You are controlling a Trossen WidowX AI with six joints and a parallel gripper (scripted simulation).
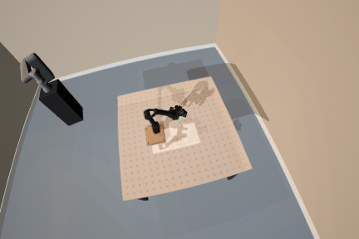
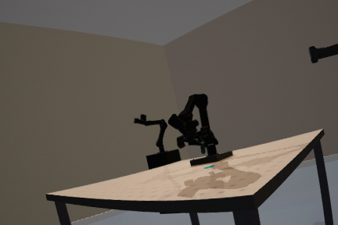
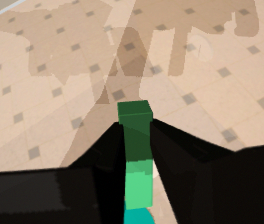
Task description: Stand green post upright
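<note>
Right now my gripper tip is 130 mm above the cyan circle, 50 mm past it and 20 mm to the left of it. Also, from my gripper tip: green post (20 mm below, 10 mm to the right, 10 mm behind).
</note>
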